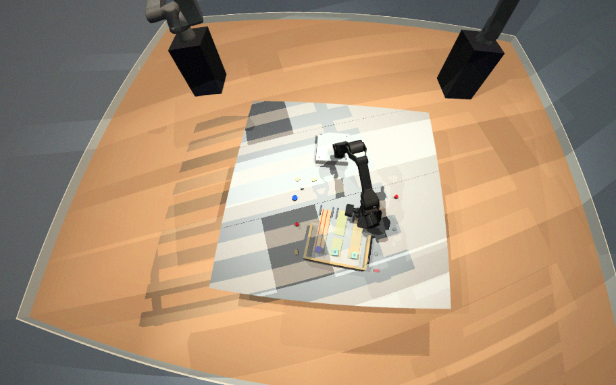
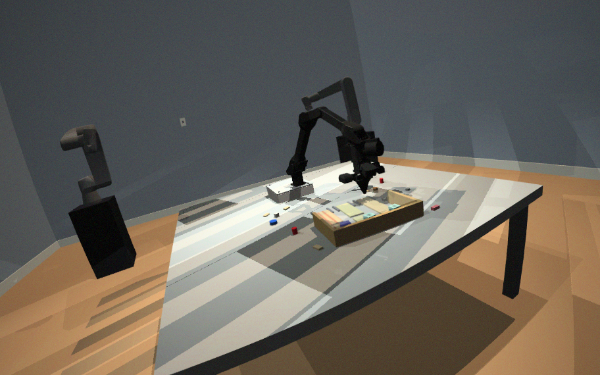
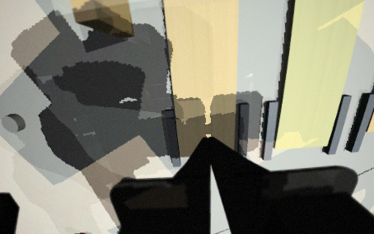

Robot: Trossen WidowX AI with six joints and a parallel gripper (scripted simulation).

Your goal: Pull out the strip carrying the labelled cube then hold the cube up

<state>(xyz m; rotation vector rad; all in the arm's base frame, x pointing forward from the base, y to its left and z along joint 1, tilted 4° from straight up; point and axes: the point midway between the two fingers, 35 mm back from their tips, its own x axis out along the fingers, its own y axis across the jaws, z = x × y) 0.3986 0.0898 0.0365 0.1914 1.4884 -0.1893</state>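
Right now the tan strip is 90 mm ahead of my gripper tip, 30 mm below it and 20 mm to the right of it. Also, from my gripper tip: tan block 110 mm to the left, 50 mm behind, 20 mm below; blue disc 360 mm to the right, 140 mm behind, 30 mm below.
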